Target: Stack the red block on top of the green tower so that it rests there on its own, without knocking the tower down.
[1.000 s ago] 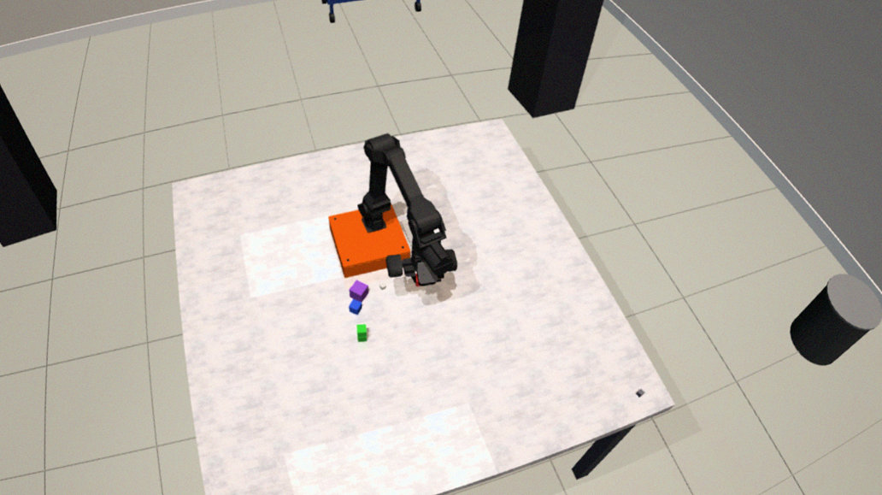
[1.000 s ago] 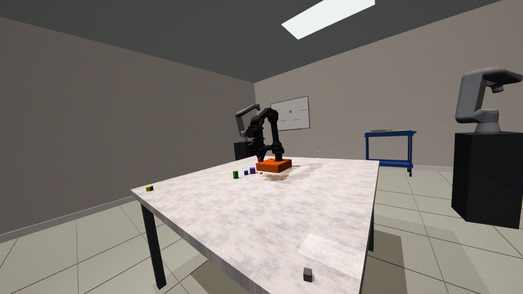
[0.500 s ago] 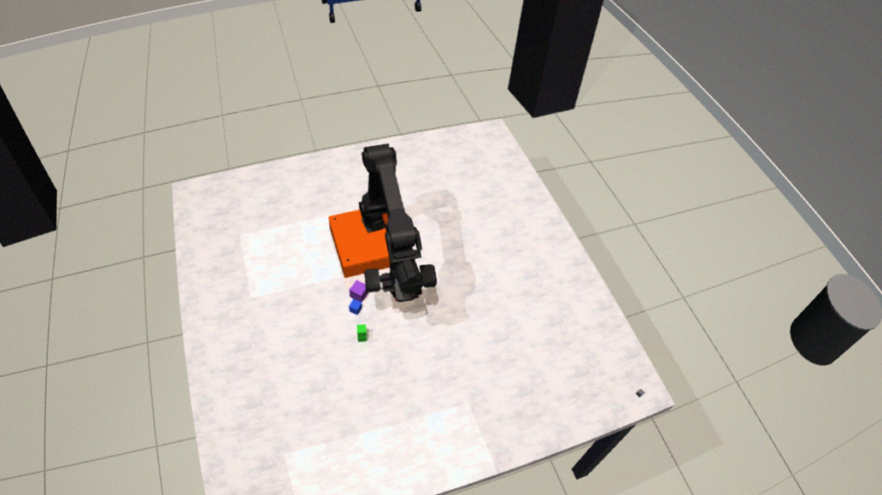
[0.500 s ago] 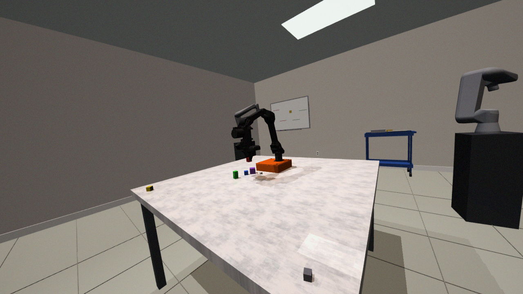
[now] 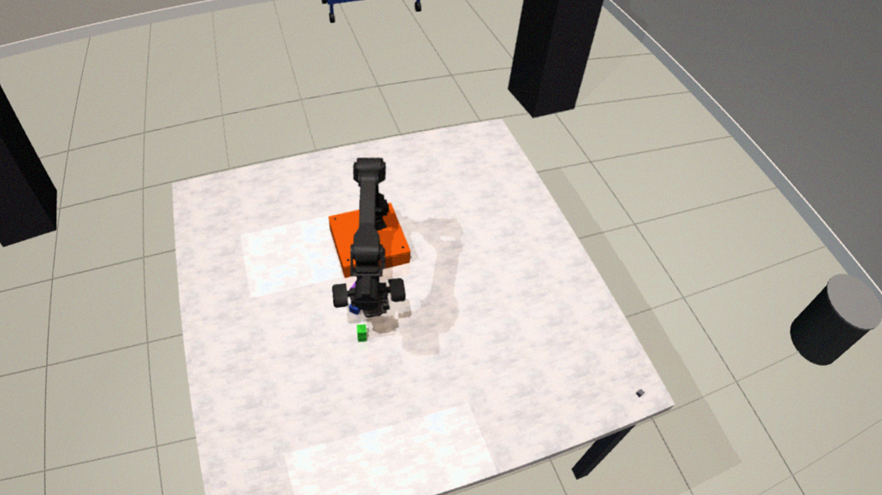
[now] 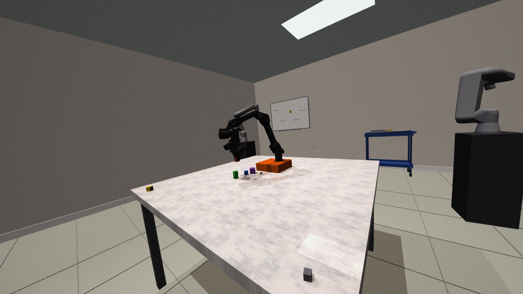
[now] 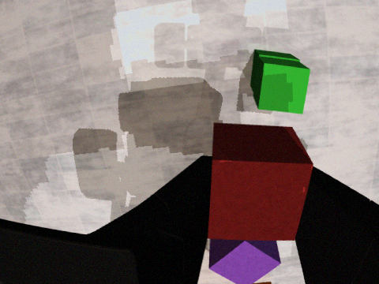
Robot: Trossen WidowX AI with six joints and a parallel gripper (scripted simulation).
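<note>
Right now the blue block is 90 mm behind my gripper tip, 10 mm to the right of it and 110 mm below it. From my gripper tip the other things lie so: purple block (140 mm behind, 20 mm to the left, 110 mm below); small white bit (140 mm behind, 90 mm to the left, 120 mm below); red block (10 mm above).
</note>
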